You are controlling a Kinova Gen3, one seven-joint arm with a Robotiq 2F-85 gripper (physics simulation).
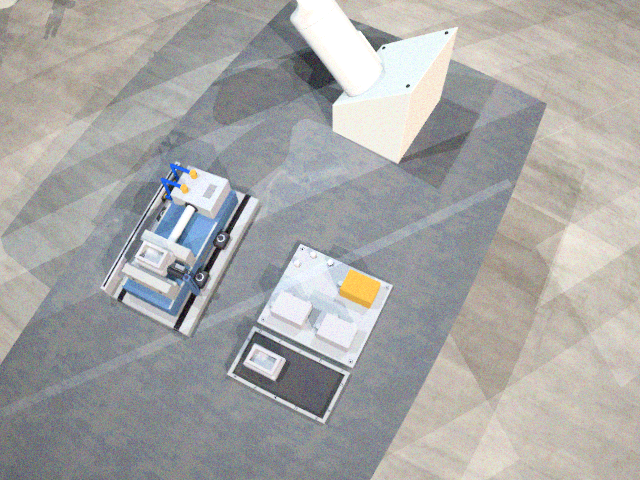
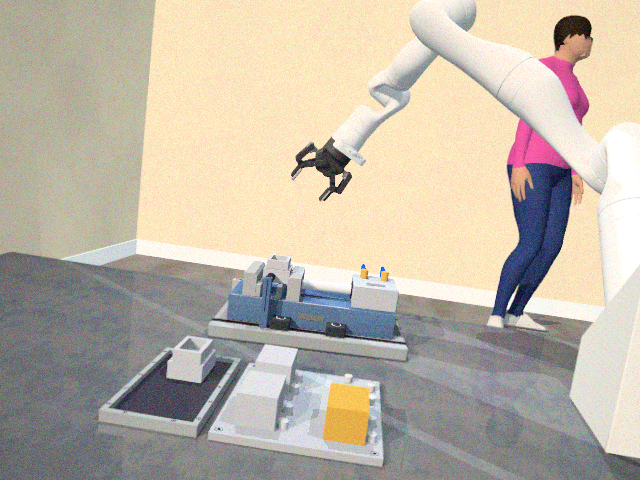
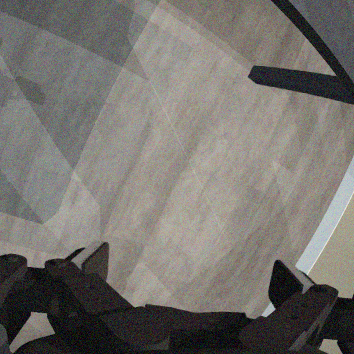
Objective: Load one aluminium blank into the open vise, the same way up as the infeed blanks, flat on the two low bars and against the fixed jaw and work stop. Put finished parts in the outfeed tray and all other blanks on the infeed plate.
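Note:
My gripper (image 2: 309,187) (image 3: 190,270) is open and empty, high above and behind the vise (image 1: 191,227) (image 2: 356,320). A light part with a top pocket (image 1: 159,266) (image 2: 279,265) stands between the fixed jaw (image 1: 149,279) (image 2: 253,279) and the moving jaw (image 2: 295,284); jaw contact is unclear and the low bars are hidden. The blue work stop (image 2: 266,304) is at its side. A similar pocketed part (image 1: 261,368) (image 2: 187,367) stands pocket up in the outfeed tray (image 1: 276,397) (image 2: 149,423). Two plain blanks, one (image 1: 291,308) (image 2: 276,361) and another (image 1: 336,331) (image 2: 258,403), stand on the infeed plate (image 1: 302,284) (image 2: 299,441).
An orange block (image 1: 360,287) (image 2: 346,413) stands on the infeed plate, near small white pins. A grey-white box (image 1: 206,193) (image 2: 374,294) with blue and orange fittings sits on the vise's end. The arm's wedge base (image 1: 372,126) (image 2: 604,372) stands beyond. A person (image 2: 550,118) stands behind the table.

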